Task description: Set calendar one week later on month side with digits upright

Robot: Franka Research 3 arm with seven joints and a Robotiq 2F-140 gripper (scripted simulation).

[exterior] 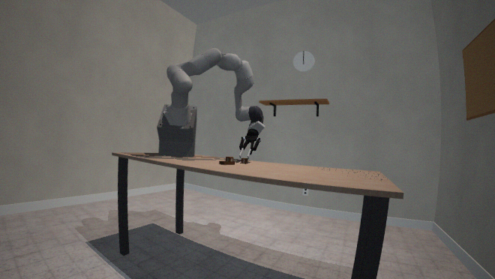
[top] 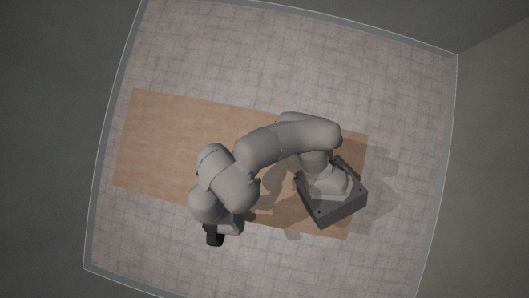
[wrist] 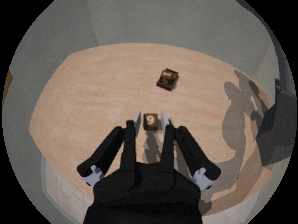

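The calendar cube is 2 cm to the right of my hand and 4 cm below it.
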